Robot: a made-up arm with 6 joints.
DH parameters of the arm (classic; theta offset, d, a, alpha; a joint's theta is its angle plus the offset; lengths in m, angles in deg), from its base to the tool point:
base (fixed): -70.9 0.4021 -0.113 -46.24
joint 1: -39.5 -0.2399 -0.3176 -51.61
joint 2: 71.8 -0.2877 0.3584 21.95
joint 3: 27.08 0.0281 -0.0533 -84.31
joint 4: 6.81 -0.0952 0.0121 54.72
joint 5: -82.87 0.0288 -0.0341 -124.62
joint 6: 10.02 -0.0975 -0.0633 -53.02
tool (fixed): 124.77 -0.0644 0 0
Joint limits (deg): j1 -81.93..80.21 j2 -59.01..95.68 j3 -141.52..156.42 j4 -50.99..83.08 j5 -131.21..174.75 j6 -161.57..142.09
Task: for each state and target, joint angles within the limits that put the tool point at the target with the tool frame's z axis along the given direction. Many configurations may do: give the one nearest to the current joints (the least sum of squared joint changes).
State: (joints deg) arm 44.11 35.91 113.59 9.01 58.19 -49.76
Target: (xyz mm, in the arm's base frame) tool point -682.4 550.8 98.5 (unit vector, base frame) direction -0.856 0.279 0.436
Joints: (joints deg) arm 60.32 68.10 129.57 39.17 51.42 -33.34
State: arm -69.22 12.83 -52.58 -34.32 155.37 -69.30
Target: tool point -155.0 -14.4 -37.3 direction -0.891 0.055 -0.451
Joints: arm -81.71 7.58 -78.94 -50.99 137.08 -66.92
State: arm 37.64 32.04 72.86 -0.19 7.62 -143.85
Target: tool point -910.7 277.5 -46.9 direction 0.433 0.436 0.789
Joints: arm 80.02 44.03 94.48 -27.40 37.77 -132.96
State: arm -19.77 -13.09 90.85 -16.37 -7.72 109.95
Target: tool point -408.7 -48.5 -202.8 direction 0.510 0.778 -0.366
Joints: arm -43.08 23.78 70.68 -42.18 -8.19 58.50
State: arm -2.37 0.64 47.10 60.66 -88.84 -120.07
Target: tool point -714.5 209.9 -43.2 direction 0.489 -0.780 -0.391
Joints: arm 38.53 9.01 71.19 64.88 -120.50 -75.89
